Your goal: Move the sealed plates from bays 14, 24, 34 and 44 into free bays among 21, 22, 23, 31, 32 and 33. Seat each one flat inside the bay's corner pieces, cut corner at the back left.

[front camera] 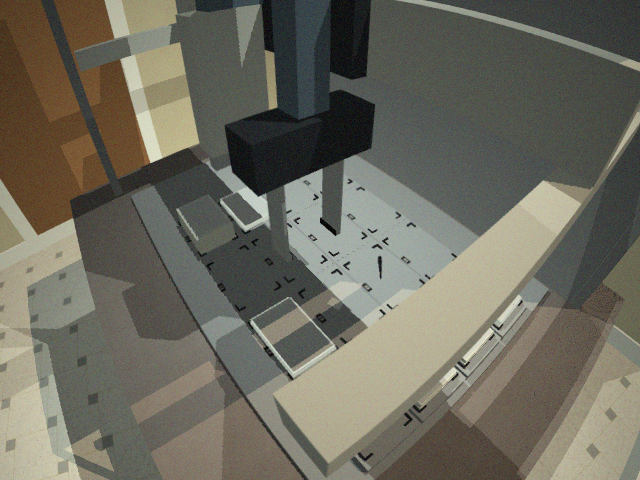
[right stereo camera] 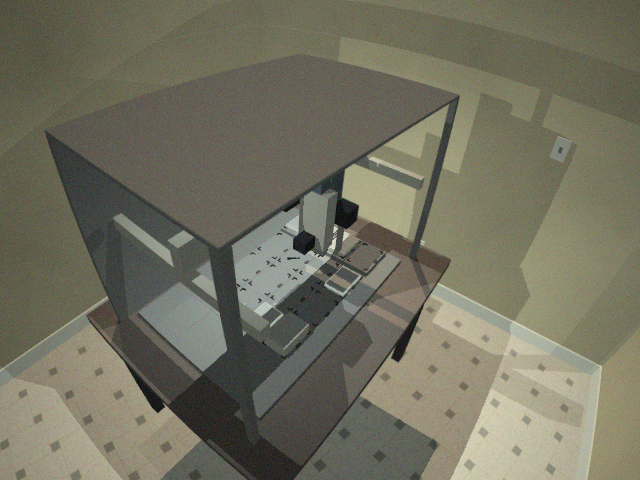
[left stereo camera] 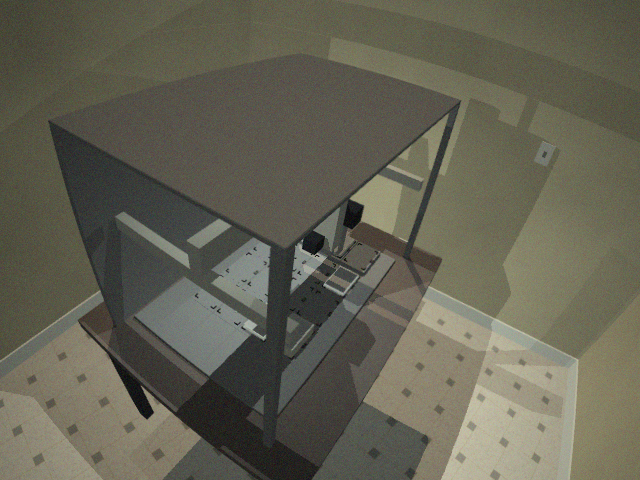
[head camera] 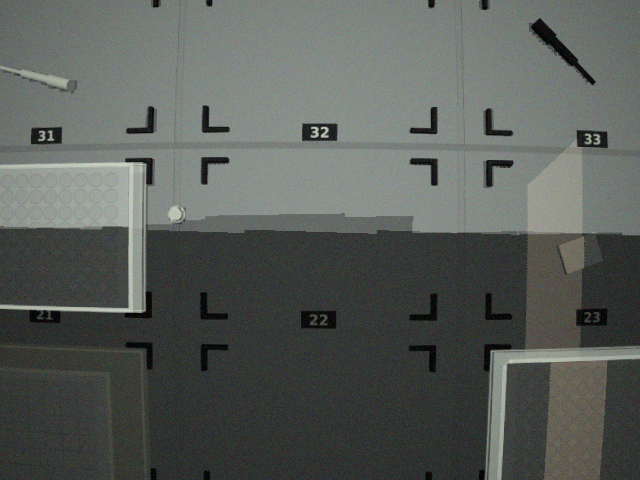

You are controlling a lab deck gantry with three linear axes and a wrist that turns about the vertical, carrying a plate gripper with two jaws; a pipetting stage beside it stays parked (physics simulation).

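Where they show: gripper, fingertip midpoint: point(front camera: 307, 240); robot's base at its link origin: point(front camera: 179, 223) point(right stereo camera: 284, 357) point(left stereo camera: 291, 358).
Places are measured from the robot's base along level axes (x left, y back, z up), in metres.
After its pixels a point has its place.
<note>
My gripper point(front camera: 308, 242) @[x 0.105, y -0.358, z 0.160 m] is open, with its two jaws apart and nothing between them, above the middle of the deck in the front view. A sealed plate point(front camera: 241, 209) @[x 0.132, y -0.069, z 0.014 m] point(head camera: 67, 258) @[x 0.138, y -0.088, z 0.014 m] lies flat in bay 21; its left part is outside the head view, and I cannot make out its cut corner. Beyond the cream beam in the front view, plates show in bay 24 point(front camera: 439, 386) @[x 0.151, y -0.616, z 0.029 m], bay 34 point(front camera: 478, 346) @[x 0.253, y -0.616, z 0.028 m] and bay 44 point(front camera: 509, 311) @[x 0.356, y -0.617, z 0.029 m], partly hidden. Bay 14 shows bare corner pieces. Bays 22 and 32 hold no plate in the head view.
A tall box point(front camera: 206, 222) @[x 0.040, y -0.090, z 0.042 m] point(head camera: 51, 428) @[x 0.054, y -0.094, z 0.042 m] stands in bay 11, and a plate point(front camera: 294, 335) @[x 0.044, y -0.399, z 0.014 m] point(head camera: 573, 413) @[x 0.052, y -0.373, z 0.014 m] in bay 13. A white pen point(head camera: 51, 81) @[x 0.242, y -0.070, z 0.007 m] lies in bay 31, a black pen point(front camera: 379, 266) @[x 0.261, y -0.373, z 0.005 m] point(head camera: 558, 43) @[x 0.266, y -0.369, z 0.006 m] in bay 33, a scrap point(head camera: 580, 253) @[x 0.142, y -0.383, z 0.001 m] in bay 23. A white cap point(head camera: 176, 213) @[x 0.164, y -0.147, z 0.004 m] lies between bays 21 and 22.
</note>
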